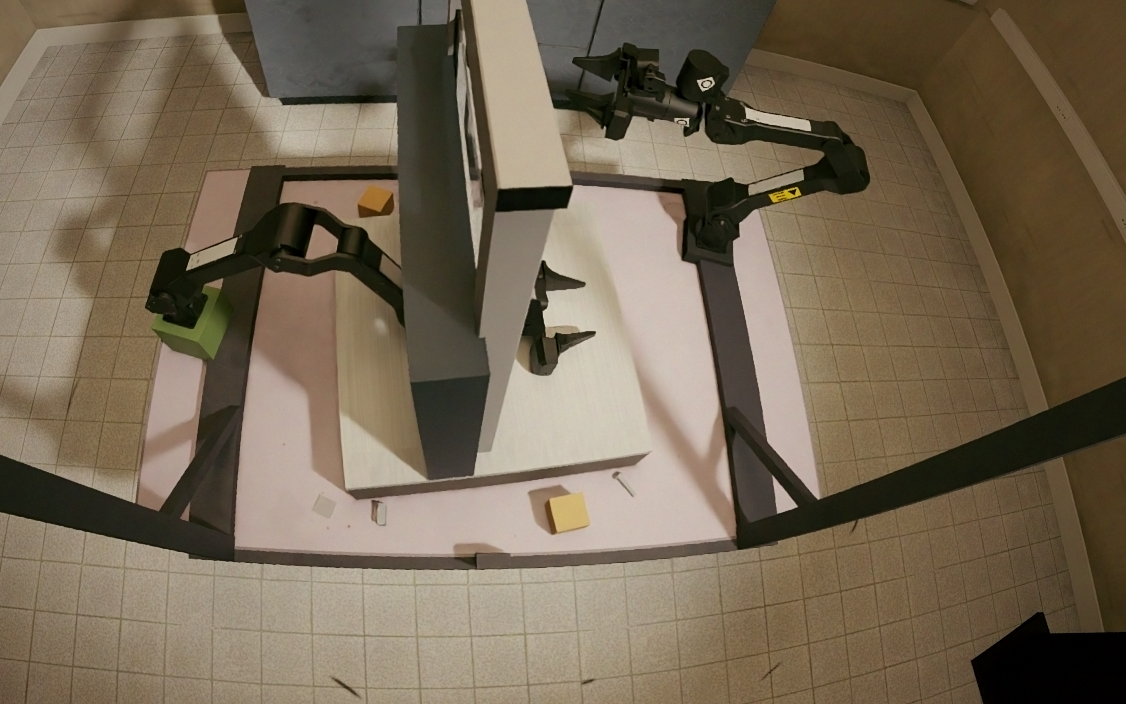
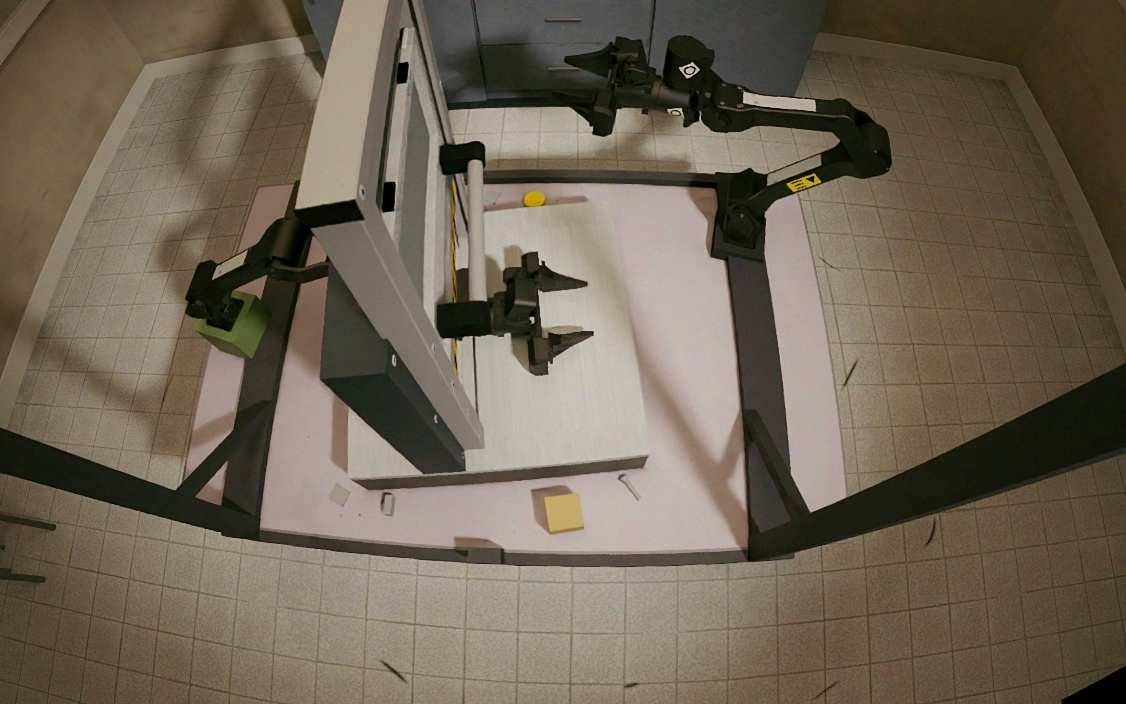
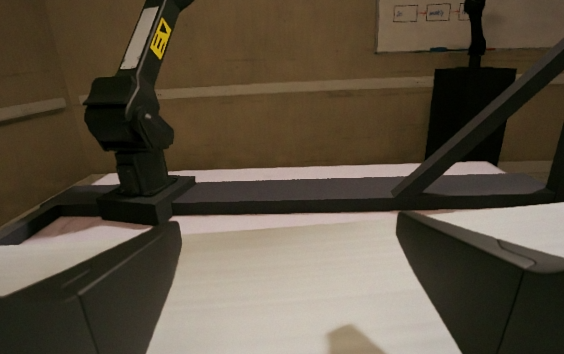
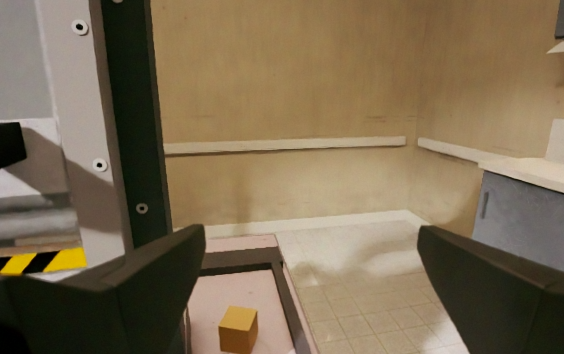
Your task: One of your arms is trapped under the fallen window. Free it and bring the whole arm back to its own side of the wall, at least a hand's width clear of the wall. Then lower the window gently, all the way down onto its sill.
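Places are measured from the left arm's base along level axes (x ahead, y left, z up), in metres.
Pixels of known places: left gripper, fingertip midpoint: (image 1: 590,308) (image 2: 590,308) (image 3: 290,227); right gripper, fingertip midpoint: (image 1: 569,75) (image 2: 558,75) (image 4: 311,236); left arm's base, link origin: (image 1: 185,308) (image 2: 225,313); right arm's base, link origin: (image 1: 711,238) (image 2: 740,232) (image 3: 148,186).
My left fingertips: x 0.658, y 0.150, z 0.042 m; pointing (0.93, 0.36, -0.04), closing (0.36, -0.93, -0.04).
Observation:
For each thing: its top centre in the pictures, then the offset to it from my left fingertips. Level surfaces: height alone.
- pale handle bar, top centre: (image 2: 474,224) 0.135 m back, 0.048 m right, 0.244 m up
- pale board, surface height: 0.037 m down
- orange block, top centre: (image 4: 238,317) (image 1: 375,198) 0.422 m back, 0.173 m left, 0.086 m down
- yellow block, top centre: (image 2: 564,512) (image 1: 569,511) 0.038 m ahead, 0.299 m right, 0.084 m down
- yellow disc, top centre: (image 2: 534,199) 0.179 m back, 0.269 m left, 0.121 m down
- green block, top centre: (image 1: 185,308) (image 2: 225,313) 0.658 m back, 0.150 m right, 0.042 m down
The window sash (image 2: 419,174) (image 4: 30,155) has a yellow-black stripe along its lower edge and a pale handle bar (image 2: 475,232) between black mounts. It sits in the white frame (image 1: 518,124) (image 2: 340,141) on the dark wall (image 1: 440,249) (image 2: 357,356). The left arm (image 1: 290,236) (image 2: 286,240) passes through the opening. My left gripper (image 1: 589,308) (image 2: 588,308) (image 3: 290,227) is open and empty, low on the wall's right side. Contact between sash and arm is hidden. My right gripper (image 1: 571,76) (image 2: 562,77) (image 4: 311,236) is open and empty, raised behind, beyond the frame's near post.
The wall stands on a pale board (image 1: 581,423) (image 2: 572,423). An orange block (image 1: 375,201) (image 4: 238,330) lies at the back left, a yellow block (image 1: 568,513) (image 2: 563,513) in front, a yellow disc (image 2: 533,198) behind the board. A green block (image 1: 195,332) (image 2: 236,327) is at the left arm's base.

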